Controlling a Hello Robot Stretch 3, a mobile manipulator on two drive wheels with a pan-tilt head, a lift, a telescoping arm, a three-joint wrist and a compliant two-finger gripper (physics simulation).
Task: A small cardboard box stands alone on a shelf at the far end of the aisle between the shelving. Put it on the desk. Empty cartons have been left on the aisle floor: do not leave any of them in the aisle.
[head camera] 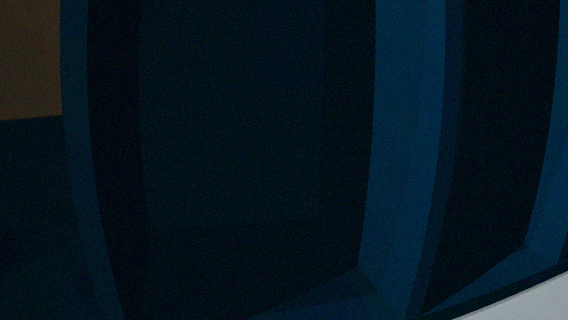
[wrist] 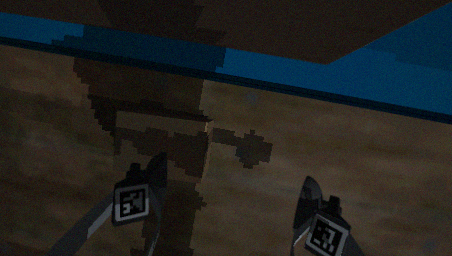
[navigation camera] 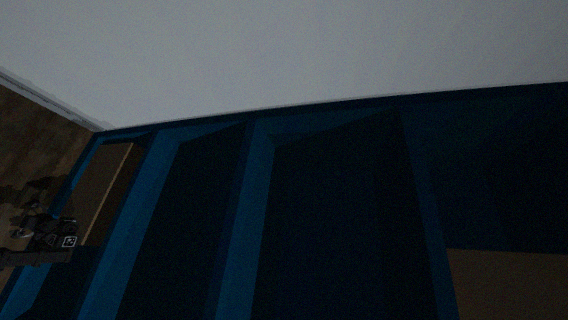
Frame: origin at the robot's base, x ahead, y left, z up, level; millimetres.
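Seen in the pictures: gripper, fingertip midpoint: [wrist: 232, 182] [navigation camera: 23, 217].
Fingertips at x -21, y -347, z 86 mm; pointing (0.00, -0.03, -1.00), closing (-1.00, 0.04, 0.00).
A point is followed by its place in that frame.
A small brown carton [wrist: 150, 120] @(y -386, x 64, z 51 mm) lies on the wood floor in the wrist view, left of centre, partly darkened by the arm's shadow. My gripper [wrist: 232, 182] @(y -347, x -22, z 86 mm) is open, with its fingertips wide apart and no object between them. In the wrist view the left finger overlaps the carton's near edge, and the carton is below and left of the middle of the opening. The gripper and wrist also show dimly at the lower left in the navigation view. The desk and the small box on a shelf cannot be made out in these views.
Blue shelving [head camera: 407, 125] @(y -523, x 79, z 991 mm) [navigation camera: 240, 225] @(y -472, x 54, z 991 mm) [wrist: 390, 77] @(y -442, x -134, z 77 mm) stands close by. A large brown box [navigation camera: 100, 180] @(y -466, x 168, z 262 mm) [wrist: 260, 30] @(y -450, x -28, z 129 mm) sits on its lowest shelf, near the gripper. Another brown box [head camera: 30, 60] @(y -451, x -22, z 1494 mm) [navigation camera: 510, 277] @(y -453, x 0, z 1553 mm) sits in the shelving. A pale wall [navigation camera: 250, 55] @(y -283, x 461, z 1046 mm) stands at the shelving's end.
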